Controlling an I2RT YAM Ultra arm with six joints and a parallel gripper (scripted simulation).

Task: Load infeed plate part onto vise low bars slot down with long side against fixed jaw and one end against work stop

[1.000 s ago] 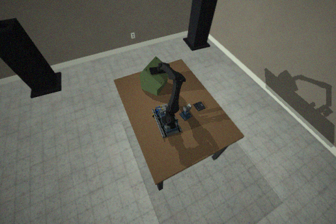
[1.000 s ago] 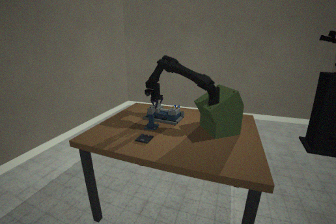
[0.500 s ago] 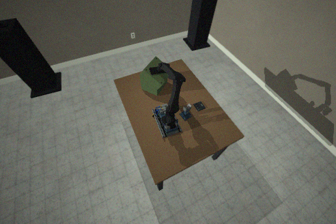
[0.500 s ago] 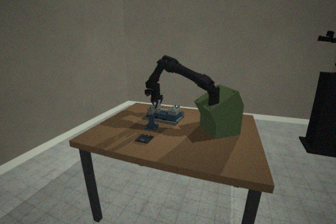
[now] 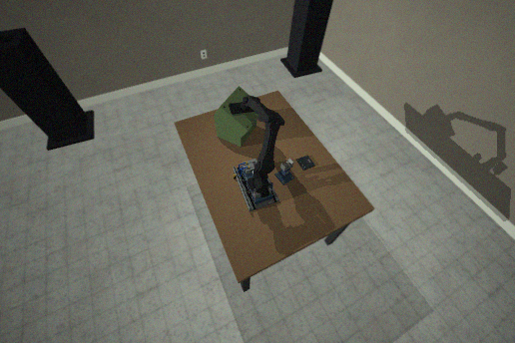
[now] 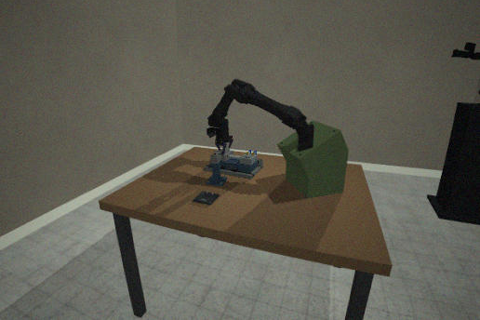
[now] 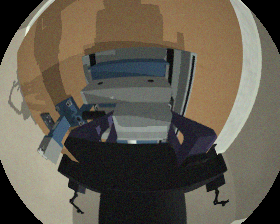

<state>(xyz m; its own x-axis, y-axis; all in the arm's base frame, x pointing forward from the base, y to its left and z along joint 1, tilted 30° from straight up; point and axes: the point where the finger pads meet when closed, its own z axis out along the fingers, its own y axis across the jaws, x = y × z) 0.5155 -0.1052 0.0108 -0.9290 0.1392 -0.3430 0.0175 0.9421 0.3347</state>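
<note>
Right now my hand is right at the part. Also, from my hand: vise (7 cm behind, 5 cm below, 2 cm to the left); infeed plate (39 cm to the left, 11 cm behind, 9 cm below).
</note>
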